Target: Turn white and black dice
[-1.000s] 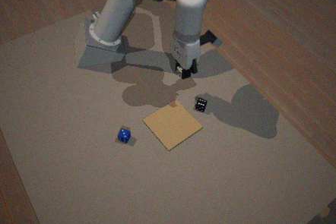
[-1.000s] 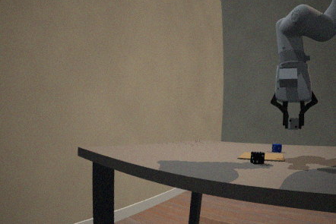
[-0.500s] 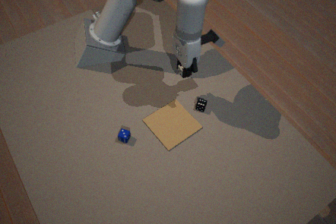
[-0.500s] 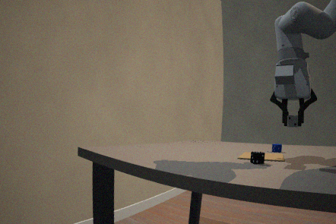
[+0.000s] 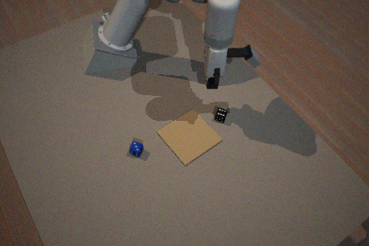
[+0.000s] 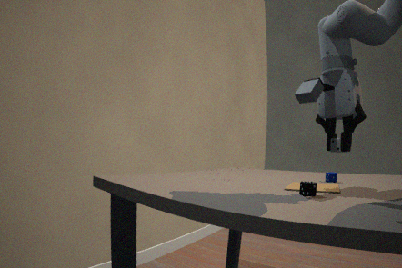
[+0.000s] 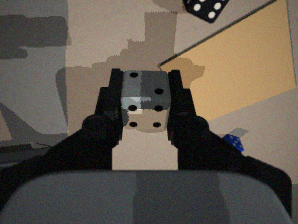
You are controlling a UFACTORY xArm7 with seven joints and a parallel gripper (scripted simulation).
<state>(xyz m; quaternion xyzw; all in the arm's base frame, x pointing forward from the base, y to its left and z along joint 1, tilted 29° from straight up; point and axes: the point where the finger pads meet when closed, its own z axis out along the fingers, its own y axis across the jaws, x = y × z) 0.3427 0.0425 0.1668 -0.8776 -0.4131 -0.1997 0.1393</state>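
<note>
The black die lies 110 mm below my hand, 60 mm ahead of it and 10 mm to the right of it. Round my hand: blue die (280 mm to the right, 110 mm below, 10 mm ahead); white die (10 mm below); tan mat (120 mm to the right, 120 mm below, 60 mm ahead).
</note>
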